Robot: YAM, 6 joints.
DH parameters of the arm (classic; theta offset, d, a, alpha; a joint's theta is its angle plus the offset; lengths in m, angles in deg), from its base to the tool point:
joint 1: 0 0.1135 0.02 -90
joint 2: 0 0 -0.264 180
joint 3: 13.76 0 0.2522 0
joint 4: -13.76 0 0.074 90
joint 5: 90 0 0 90
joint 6: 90 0.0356 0 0
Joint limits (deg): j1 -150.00..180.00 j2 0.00..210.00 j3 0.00..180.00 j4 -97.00..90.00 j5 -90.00..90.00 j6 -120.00..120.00
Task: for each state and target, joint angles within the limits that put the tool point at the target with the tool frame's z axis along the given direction. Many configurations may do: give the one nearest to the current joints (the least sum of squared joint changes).
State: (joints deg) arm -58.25 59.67 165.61 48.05 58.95 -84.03
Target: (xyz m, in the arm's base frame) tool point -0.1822 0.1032 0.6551 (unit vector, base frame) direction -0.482 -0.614 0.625
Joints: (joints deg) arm -37.15 48.74 136.74 3.23 51.31 -84.03
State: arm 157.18 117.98 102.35 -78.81 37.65 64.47
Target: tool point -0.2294 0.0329 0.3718 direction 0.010 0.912 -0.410
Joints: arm 179.89 84.24 89.99 -96.90 65.79 64.47
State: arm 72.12 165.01 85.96 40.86 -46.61 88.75
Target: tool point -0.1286 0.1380 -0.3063 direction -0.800 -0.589 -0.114
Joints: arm 122.20 203.08 91.24 -10.45 -82.25 88.75
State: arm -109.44 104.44 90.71 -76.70 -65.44 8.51
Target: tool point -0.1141 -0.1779 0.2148 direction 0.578 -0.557 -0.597
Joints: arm -130.43 76.11 48.59 -57.77 -53.22 8.51
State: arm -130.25 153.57 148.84 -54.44 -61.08 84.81
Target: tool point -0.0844 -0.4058 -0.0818 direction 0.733 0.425 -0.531
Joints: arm -104.71 176.35 127.76 -89.77 -36.95 84.81
